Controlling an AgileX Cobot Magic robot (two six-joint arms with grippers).
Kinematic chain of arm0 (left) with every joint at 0, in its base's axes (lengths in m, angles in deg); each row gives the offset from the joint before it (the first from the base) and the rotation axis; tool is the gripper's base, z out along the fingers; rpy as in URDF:
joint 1: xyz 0 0 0.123 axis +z
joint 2: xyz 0 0 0 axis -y
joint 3: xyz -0.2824 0 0.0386 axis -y
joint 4: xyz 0.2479 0 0.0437 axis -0.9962 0 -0.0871
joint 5: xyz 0 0 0 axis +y
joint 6: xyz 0.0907 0 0.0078 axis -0.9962 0 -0.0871
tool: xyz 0 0 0 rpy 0 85 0
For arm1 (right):
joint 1: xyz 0 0 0.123 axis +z
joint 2: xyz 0 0 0 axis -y
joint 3: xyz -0.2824 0 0.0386 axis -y
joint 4: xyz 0.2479 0 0.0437 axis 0.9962 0 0.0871
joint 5: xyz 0 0 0 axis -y
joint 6: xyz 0.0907 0 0.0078 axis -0.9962 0 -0.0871
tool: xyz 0 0 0 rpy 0 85 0
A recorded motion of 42 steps. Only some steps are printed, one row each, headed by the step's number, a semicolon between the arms.
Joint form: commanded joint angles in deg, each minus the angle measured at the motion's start. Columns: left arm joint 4, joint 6, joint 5, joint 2, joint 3, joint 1; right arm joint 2, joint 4, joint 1, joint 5, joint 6, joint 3.
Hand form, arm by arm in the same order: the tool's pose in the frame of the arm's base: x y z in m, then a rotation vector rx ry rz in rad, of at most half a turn. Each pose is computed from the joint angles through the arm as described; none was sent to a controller.
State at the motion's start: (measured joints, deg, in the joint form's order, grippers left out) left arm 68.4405 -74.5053 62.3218 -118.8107 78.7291 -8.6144; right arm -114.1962 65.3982 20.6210 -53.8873 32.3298 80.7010
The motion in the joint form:
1: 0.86 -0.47 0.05 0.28 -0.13 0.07; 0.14 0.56 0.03 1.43 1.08 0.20
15: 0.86 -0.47 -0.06 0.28 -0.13 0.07; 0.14 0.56 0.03 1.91 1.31 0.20
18: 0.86 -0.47 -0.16 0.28 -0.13 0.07; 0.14 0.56 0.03 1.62 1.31 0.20
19: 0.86 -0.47 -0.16 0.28 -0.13 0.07; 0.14 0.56 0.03 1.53 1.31 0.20
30: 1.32 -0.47 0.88 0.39 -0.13 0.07; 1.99 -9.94 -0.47 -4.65 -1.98 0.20
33: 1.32 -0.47 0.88 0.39 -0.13 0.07; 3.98 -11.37 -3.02 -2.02 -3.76 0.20
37: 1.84 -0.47 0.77 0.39 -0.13 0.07; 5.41 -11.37 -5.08 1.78 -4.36 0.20
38: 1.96 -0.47 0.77 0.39 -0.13 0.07; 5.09 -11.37 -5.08 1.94 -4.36 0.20
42: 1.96 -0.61 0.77 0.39 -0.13 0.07; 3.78 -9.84 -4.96 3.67 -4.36 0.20
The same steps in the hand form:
1: 0.3894 -0.1349 0.1796 0.9020 2.2347 -1.2023; 0.3667 0.2087 0.2141 -0.3419 2.5697 1.3064
15: 0.3896 -0.1348 0.1795 0.9009 2.2351 -1.2001; 0.3674 0.2085 0.2139 -0.3408 2.5646 1.2978
18: 0.3897 -0.1348 0.1794 0.8999 2.2354 -1.1981; 0.3670 0.2086 0.2140 -0.3445 2.5665 1.3022
19: 0.3897 -0.1348 0.1794 0.8999 2.2354 -1.1981; 0.3668 0.2087 0.2140 -0.3456 2.5671 1.3036
30: 0.3884 -0.1355 0.1813 0.9025 2.2266 -1.2228; 0.3534 0.1979 0.2179 -0.5214 2.6855 1.2061
33: 0.3884 -0.1355 0.1813 0.9025 2.2266 -1.2228; 0.3623 0.1790 0.2300 -0.4228 2.6500 1.1363
37: 0.3890 -0.1358 0.1818 0.8918 2.2229 -1.2265; 0.3717 0.1638 0.2400 -0.3259 2.5899 1.0780
38: 0.3890 -0.1358 0.1820 0.8896 2.2220 -1.2278; 0.3726 0.1639 0.2377 -0.3220 2.5939 1.0764
42: 0.3890 -0.1358 0.1820 0.8921 2.2203 -1.2267; 0.3777 0.1659 0.2299 -0.2733 2.5905 1.0854

